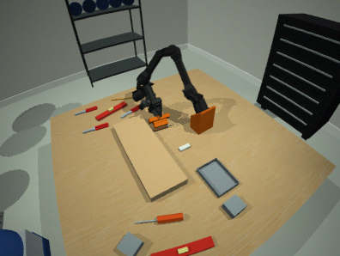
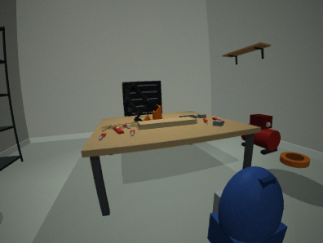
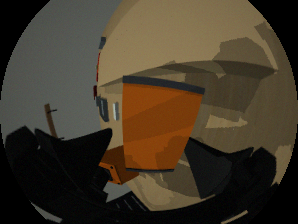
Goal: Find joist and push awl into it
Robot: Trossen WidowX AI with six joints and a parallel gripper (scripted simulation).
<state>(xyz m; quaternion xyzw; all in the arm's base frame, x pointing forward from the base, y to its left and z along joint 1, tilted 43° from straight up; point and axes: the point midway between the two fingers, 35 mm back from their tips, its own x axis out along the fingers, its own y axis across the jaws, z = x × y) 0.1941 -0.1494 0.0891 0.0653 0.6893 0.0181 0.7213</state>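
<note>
Right now the orange stud finder is 10 mm behind my gripper tip, 20 mm to the left of it and 20 mm below it. From my gripper tip the other things lie so: indicator window 20 mm behind, 30 mm to the left, 30 mm below; grey tray 50 mm behind, 460 mm to the left, 30 mm below; awl 10 mm behind, 40 mm to the left, 40 mm below.
</note>
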